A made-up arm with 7 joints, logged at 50 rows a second.
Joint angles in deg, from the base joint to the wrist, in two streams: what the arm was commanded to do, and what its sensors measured. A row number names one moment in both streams.
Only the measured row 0 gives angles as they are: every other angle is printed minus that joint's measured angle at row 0.
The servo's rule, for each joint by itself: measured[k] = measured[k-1] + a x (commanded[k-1-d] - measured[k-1]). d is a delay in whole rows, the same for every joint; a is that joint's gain. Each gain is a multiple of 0.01, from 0.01 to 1. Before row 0 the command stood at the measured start. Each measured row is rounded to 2 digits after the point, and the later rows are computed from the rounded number. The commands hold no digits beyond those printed.
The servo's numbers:
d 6
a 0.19 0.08 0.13 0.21 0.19 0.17 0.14
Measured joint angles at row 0:
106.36 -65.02 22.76 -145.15 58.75 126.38 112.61
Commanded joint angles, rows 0 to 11:
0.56 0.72 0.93 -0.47 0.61 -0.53 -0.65
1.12 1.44 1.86 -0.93 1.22 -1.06 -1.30
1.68 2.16 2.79 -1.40 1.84 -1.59 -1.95
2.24 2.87 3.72 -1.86 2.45 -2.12 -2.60
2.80 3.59 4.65 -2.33 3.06 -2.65 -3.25
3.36 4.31 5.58 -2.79 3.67 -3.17 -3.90
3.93 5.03 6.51 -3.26 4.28 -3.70 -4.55
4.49 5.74 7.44 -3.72 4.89 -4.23 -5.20
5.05 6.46 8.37 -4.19 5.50 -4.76 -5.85
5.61 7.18 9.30 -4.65 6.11 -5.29 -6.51
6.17 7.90 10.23 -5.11 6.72 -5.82 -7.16
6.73 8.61 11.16 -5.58 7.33 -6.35 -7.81
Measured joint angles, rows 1 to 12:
0.00 0.00 0.00 0.00 0.00 0.00 0.00
0.00 0.00 0.00 0.00 0.00 0.00 0.00
0.00 0.00 0.00 0.00 0.00 0.00 0.00
0.00 0.00 0.00 0.00 0.00 0.00 0.00
0.00 0.00 0.00 0.00 0.00 0.00 0.00
0.00 0.00 0.00 0.00 0.00 0.00 0.00
0.11 0.06 0.12 -0.10 0.12 -0.09 -0.09
0.30 0.17 0.35 -0.27 0.33 -0.25 -0.26
0.56 0.33 0.67 -0.51 0.62 -0.48 -0.50
0.88 0.53 1.07 -0.79 0.97 -0.76 -0.79
1.24 0.77 1.54 -1.11 1.37 -1.08 -1.13
1.64 1.05 2.07 -1.46 1.81 -1.44 -1.52

